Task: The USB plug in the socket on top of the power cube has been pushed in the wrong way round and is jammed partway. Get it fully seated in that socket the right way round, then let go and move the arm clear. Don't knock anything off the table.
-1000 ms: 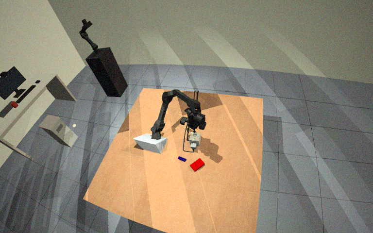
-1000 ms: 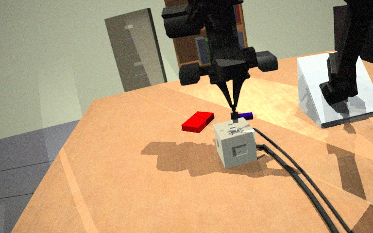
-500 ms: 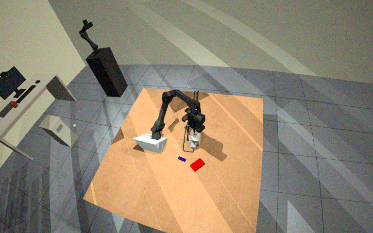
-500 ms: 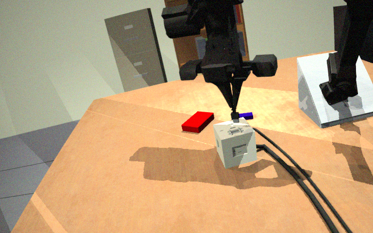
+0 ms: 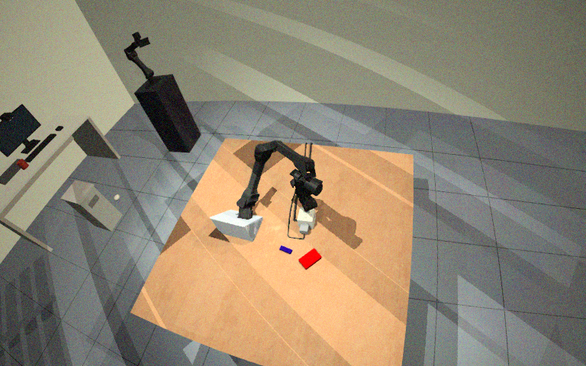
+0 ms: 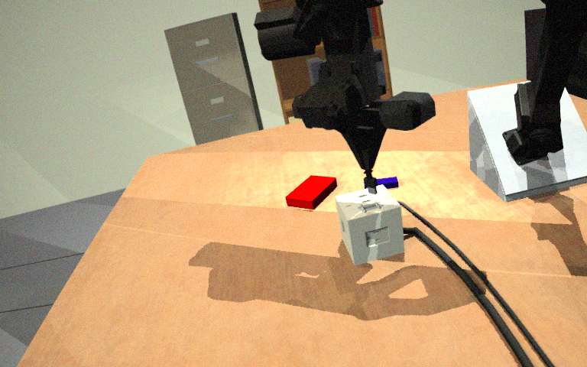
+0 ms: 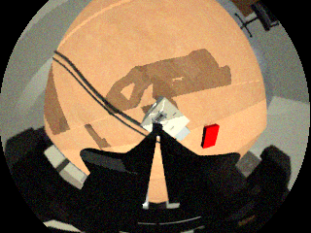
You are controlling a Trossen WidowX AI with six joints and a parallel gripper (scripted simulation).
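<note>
My gripper tip is 20 mm above the black USB plug. From my gripper tip the other things lie so: red flat block 230 mm to the right, 130 mm below, 60 mm ahead; small blue block 200 mm to the right, 130 mm below, 70 mm behind.
</note>
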